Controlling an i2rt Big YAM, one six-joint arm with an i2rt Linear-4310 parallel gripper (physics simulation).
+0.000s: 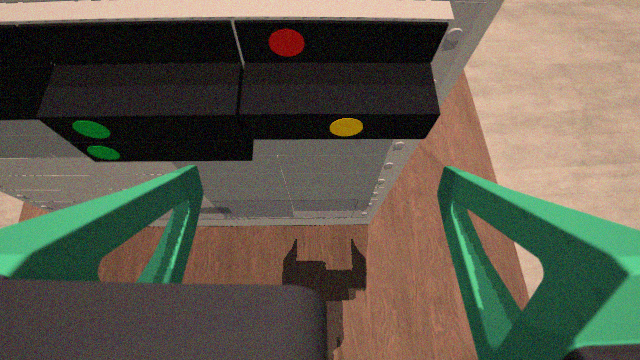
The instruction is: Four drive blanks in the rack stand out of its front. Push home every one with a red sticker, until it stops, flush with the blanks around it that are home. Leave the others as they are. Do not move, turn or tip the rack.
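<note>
The rack shows its grey front. A black blank with a red sticker is at the upper right, its face set back above the lower blanks. Below it, a black blank with a yellow sticker stands out. To its left, a black block with two green stickers stands out too; whether it is one blank or two stacked cannot be told. Another dark face lies left of the red-stickered one. My gripper is open and empty, its green fingertips wide apart, appearing below the blanks.
A pale ledge runs above the blanks. Round-headed studs line the rack's right edge. Brown wood surface lies beyond the rack, with a dark gripper-shaped shadow. A paler wood floor shows at the right.
</note>
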